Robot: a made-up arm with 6 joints.
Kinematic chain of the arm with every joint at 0, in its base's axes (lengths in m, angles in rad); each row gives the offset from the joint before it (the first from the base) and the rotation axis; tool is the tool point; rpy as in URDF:
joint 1: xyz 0 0 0.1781 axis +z
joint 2: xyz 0 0 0 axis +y
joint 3: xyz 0.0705 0 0.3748 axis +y
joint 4: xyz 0.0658 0 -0.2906 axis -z
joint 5: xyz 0 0 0 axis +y
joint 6: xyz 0.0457 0 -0.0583 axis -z
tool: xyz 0 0 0 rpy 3.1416 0 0
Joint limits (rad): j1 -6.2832..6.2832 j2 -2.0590..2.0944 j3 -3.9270..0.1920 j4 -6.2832..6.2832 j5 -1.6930..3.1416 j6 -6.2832..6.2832
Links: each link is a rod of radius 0.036 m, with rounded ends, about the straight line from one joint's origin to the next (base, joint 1, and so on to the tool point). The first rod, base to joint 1, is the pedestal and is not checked.
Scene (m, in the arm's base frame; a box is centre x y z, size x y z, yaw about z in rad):
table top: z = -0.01
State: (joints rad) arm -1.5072 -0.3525 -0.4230 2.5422 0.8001 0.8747
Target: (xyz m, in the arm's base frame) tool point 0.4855 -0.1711 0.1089
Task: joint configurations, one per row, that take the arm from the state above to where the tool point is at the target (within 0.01 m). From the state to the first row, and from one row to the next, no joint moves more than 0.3 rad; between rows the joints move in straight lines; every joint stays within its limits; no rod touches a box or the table.
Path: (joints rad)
1: -1.2212 -0.0834 -0.5945 2.5405 0.8424 0.8747
2: -0.9353 0.1857 -0.7659 2.5389 0.8846 0.8747
3: -0.6493 0.4549 -0.9374 2.5372 0.9269 0.8747
4: -0.3634 0.7240 -1.1089 2.5356 0.9692 0.8747

